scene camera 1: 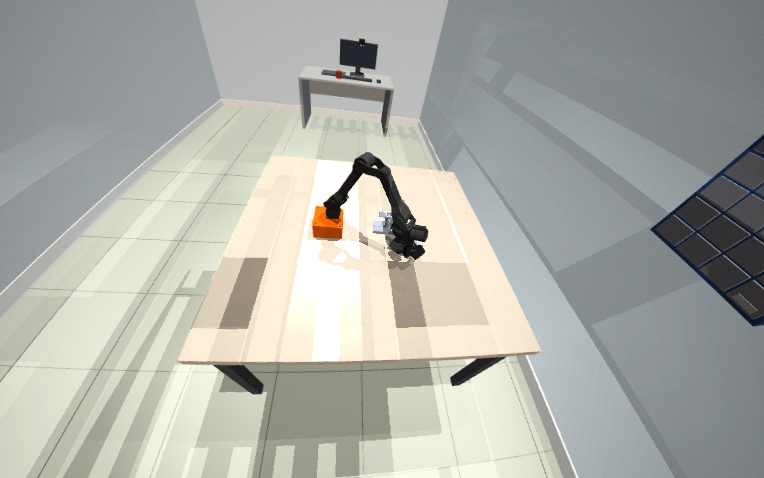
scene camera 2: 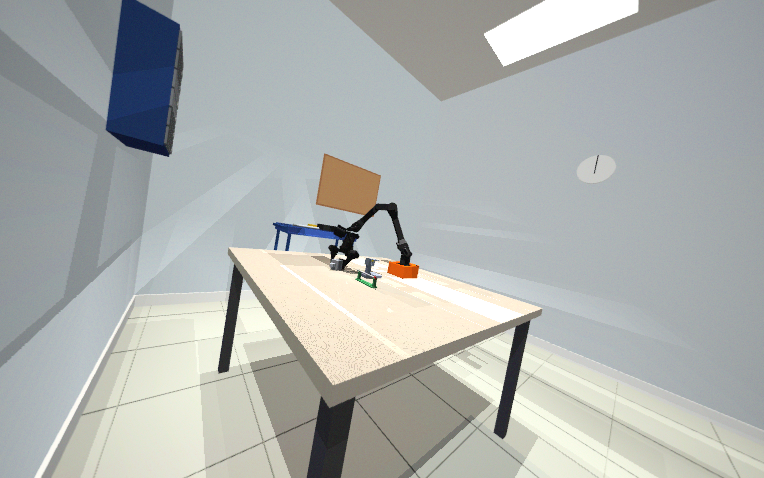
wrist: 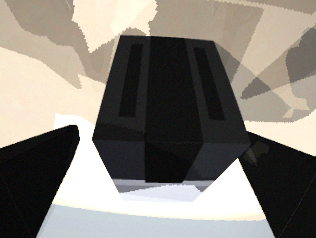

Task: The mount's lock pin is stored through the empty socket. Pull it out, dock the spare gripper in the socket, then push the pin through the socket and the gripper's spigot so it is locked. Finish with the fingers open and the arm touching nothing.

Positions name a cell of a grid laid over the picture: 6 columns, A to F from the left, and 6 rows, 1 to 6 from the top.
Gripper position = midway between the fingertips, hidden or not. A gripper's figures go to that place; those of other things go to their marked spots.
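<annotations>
A gripper (wrist: D4) lies 5 cm from the lens; the gripper (wrist: D4), 10 cm from the lens.
</annotations>
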